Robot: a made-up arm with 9 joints.
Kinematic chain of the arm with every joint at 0, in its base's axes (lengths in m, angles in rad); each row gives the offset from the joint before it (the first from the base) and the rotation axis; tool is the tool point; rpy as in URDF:
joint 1: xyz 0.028 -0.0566 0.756 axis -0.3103 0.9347 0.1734
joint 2: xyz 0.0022 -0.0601 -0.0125 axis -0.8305 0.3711 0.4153
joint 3: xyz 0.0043 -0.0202 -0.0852 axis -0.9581 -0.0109 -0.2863
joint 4: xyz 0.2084 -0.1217 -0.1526 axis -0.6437 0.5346 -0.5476
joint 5: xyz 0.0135 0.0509 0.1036 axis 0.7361 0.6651 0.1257
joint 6: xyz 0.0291 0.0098 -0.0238 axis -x
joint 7: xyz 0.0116 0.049 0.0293 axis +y
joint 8: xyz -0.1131 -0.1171 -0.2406 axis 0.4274 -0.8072 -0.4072
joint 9: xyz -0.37 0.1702 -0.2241 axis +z
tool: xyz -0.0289 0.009 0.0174 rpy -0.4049 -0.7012 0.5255
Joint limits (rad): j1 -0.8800..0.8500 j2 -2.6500..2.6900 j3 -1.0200..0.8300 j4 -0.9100..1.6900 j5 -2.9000..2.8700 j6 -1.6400..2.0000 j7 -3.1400..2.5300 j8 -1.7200..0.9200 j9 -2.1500..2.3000
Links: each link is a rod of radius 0.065 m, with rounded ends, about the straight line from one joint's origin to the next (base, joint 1, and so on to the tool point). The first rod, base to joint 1, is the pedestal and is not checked.
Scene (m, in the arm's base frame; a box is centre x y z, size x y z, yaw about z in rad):
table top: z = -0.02
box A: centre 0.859 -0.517 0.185 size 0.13 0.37 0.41 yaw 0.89
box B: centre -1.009 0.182 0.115 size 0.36 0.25 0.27 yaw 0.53
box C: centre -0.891 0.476 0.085 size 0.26 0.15 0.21 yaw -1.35
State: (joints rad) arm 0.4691 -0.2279 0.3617 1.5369 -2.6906 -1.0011 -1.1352 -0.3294 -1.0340
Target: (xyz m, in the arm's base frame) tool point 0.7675 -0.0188 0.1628
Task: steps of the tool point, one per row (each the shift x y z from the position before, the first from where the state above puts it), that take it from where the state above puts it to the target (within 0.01 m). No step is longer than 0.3 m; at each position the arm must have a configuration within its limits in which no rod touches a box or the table.
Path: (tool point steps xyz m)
1: 0.0504 0.1202 0.2056
2: 0.0315 0.2321 0.1328
3: -0.0442 0.2795 0.0373
4: -0.1470 0.2429 -0.0381
5: -0.2304 0.1334 -0.0630
6: -0.2502 -0.0109 -0.0351
7: -0.1870 -0.1397 0.0210
8: 0.2222 0.1614 -0.0420
9: 0.2684 0.0140 -0.0501
10: 0.2231 -0.1010 -0.0730
11: 0.1310 -0.1355 -0.1068
12: 0.0457 -0.0892 -0.1277
13: -0.0026 0.0003 -0.1134
14: -0.0141 0.0826 -0.0610

